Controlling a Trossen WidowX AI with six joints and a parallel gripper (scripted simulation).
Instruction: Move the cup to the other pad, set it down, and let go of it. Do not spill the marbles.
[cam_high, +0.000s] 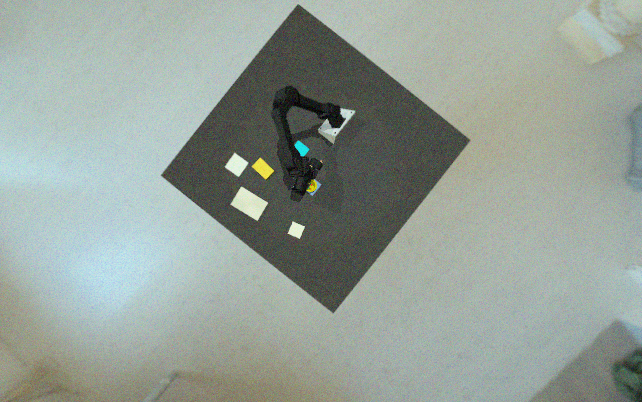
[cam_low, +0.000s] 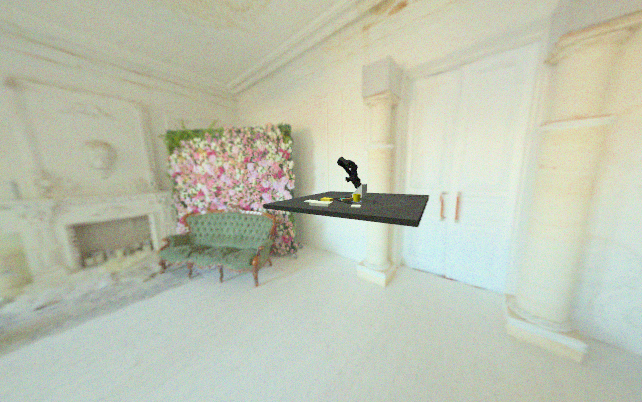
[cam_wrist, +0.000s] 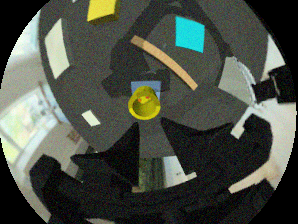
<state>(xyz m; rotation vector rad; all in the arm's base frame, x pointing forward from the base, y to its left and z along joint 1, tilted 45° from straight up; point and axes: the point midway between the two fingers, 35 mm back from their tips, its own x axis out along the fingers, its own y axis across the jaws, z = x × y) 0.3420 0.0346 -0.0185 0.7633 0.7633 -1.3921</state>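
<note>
Right now my gripper tip is 1 cm short of the cup, 1 cm to the right of it and 9 cm above it. From my gripper tip the other things lie so: cyan pad (13 cm behind, 16 cm to the right, 13 cm below); wooden stick (6 cm behind, 8 cm to the right, 12 cm below).
</note>
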